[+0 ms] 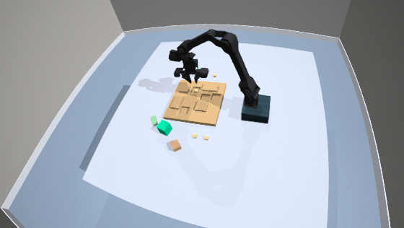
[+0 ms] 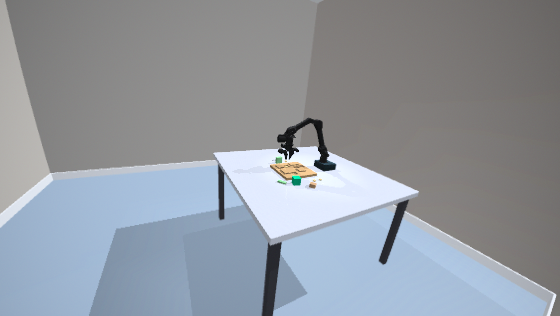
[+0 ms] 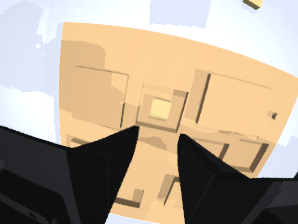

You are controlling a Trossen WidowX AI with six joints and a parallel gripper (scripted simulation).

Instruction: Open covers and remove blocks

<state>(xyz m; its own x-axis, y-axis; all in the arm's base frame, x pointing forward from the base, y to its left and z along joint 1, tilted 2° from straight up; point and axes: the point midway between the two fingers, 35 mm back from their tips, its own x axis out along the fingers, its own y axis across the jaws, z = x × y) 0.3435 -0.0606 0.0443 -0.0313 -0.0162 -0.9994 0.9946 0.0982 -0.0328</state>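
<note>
Now: the tan puzzle board 20 mm behind my gripper tip, 50 mm to the left of it and 60 mm below it. Round my gripper tip: tan cube: 20 mm behind, 370 mm to the left, 70 mm below; then light green bar: 170 mm ahead, 250 mm to the left, 70 mm below; then green cube: 70 mm ahead, 290 mm to the left, 50 mm below.
</note>
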